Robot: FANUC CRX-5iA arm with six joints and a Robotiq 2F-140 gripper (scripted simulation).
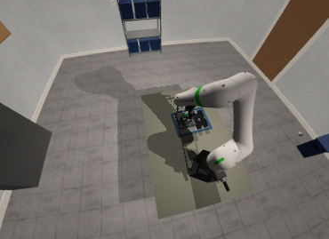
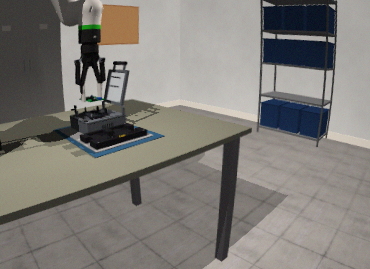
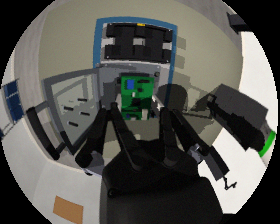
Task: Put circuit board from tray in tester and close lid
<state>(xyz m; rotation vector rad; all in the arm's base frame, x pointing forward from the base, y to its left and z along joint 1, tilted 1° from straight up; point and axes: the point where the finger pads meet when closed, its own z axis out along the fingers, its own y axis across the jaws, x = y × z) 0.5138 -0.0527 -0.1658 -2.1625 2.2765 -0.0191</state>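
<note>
My hand is 10 mm short of the tester plate, 10 mm to the right of it and 80 mm above it. Also, from my hand: tester lid: 130 mm ahead, 10 mm to the right, 30 mm above; then green circuit board: 20 mm below.
</note>
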